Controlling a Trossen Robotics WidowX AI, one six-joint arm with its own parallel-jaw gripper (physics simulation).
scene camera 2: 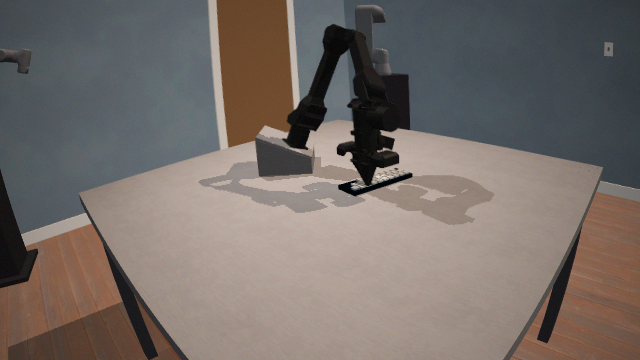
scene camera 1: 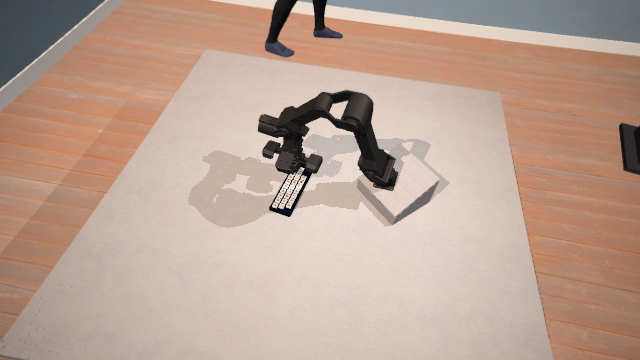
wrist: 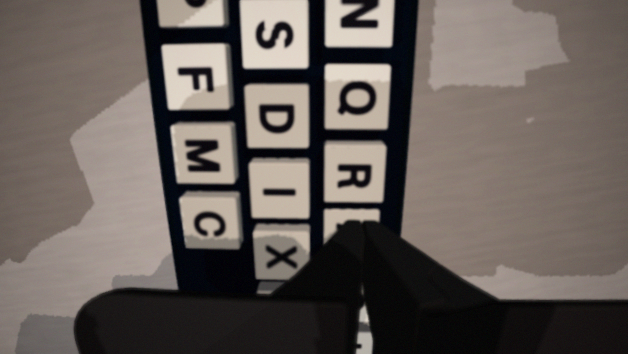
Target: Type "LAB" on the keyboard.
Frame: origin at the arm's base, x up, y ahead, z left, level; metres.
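Where they show: gripper, fingertip midpoint: [scene camera 2: 368, 185] [scene camera 1: 292, 173] [wrist: 360, 234]; arm's base, origin of the base link: [scene camera 2: 294, 144] [scene camera 1: 385, 179].
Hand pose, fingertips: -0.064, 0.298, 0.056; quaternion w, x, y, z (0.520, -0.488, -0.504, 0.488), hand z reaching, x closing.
Each offset is from my fingertips to the centre of the thing, as dx, dy, dz. "spot": to the spot under its first point. Level surfaces: height alone.
A dark blue keyboard [scene camera 1: 281, 212] [scene camera 2: 345, 189] [wrist: 210, 272] with three rows of white letter keys lies on the table. My gripper [scene camera 1: 299, 168] [scene camera 2: 368, 183] [wrist: 360, 234] is shut and empty, pointing down over the keyboard. In the wrist view its tips cover most of a key {-0.002, -0.003, +0.000} [wrist: 332, 216] just below the R key {+0.002, -0.004, +0.020} [wrist: 354, 172]; its letter is unreadable, and I cannot tell whether they touch it. Also legible are N, Q, S, D, I, X {spot: +0.005, -0.023, -0.006} [wrist: 281, 256], F, M and C {spot: +0.005, -0.043, +0.003} [wrist: 210, 223]. No L, A or B can be read. The fingers hide the keys below.
The arm stands on a grey wedge-shaped block [scene camera 1: 400, 187] [scene camera 2: 285, 161] on the pale table {dx -0.011} [scene camera 1: 320, 290] [scene camera 2: 320, 260]. A person's legs [scene camera 1: 281, 25] show beyond the table. Another robot arm [scene camera 2: 364, 30] stands on a dark pedestal [scene camera 2: 397, 100] in the background.
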